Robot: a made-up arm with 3 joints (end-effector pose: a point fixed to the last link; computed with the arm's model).
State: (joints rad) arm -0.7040 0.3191 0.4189
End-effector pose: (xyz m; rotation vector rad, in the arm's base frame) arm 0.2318 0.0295 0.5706 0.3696 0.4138 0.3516
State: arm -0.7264 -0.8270 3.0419
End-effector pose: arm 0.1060 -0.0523 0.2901 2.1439 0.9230 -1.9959
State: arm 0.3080 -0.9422 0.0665
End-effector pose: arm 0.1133 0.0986 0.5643 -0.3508 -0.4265 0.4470
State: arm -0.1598 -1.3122 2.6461
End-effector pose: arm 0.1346 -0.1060 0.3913 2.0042 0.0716 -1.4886
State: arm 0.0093 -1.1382 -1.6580
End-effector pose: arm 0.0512 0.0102 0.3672 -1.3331 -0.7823 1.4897
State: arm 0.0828 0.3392 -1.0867
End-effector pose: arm 0.1313 0.0673 0.6796 -0.3940 0.6488 1.7984
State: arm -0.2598 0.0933 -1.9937
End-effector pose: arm 0.0763 -0.0839 0.5796 -0.5529 -0.2130 2.5246
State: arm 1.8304 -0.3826 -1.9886
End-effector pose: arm 0.1471 0.2711 0.7335 0.7920 -1.7380 -1.9642
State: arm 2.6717 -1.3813 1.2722
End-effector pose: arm 0.2253 0.3438 0.5382 -1.4718 -0.1866 0.5365
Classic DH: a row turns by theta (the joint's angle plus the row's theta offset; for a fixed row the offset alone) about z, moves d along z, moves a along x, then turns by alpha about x. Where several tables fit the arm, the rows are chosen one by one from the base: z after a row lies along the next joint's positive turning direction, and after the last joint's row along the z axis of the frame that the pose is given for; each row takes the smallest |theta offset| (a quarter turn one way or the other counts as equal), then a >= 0, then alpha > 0; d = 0 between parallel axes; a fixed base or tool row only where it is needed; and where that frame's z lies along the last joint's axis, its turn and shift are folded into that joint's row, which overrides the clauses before.
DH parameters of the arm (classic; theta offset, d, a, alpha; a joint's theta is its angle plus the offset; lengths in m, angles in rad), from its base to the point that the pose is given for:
base (fixed): 1.3391 0.5099 0.1989 -1.4278
joint 1: 1.4927 -0.1701 -0.0211 0.9106
joint 2: 1.4794 -0.1439 0.0915 1.766
joint 3: 1.1187 0.0308 0.0766 -2.6977
tool (fixed): -1.7931 0.1948 0 0

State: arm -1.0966 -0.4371 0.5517
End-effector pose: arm 0.1505 0.0120 0.4671 1.0736 -0.2698 -0.1413
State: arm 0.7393 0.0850 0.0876
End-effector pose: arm 0.2199 0.2120 0.6243 -0.9404 0.7888 0.5054
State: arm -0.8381 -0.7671 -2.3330
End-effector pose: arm 0.0527 0.0449 0.2671 -1.3165 -1.1697 1.5625
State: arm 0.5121 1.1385 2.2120
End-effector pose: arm 0.4431 0.0713 0.6072 -1.4084 0.4710 -1.5540
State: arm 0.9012 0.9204 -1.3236
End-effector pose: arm 0.2787 0.2822 0.6903 -0.2163 2.0928 1.6436
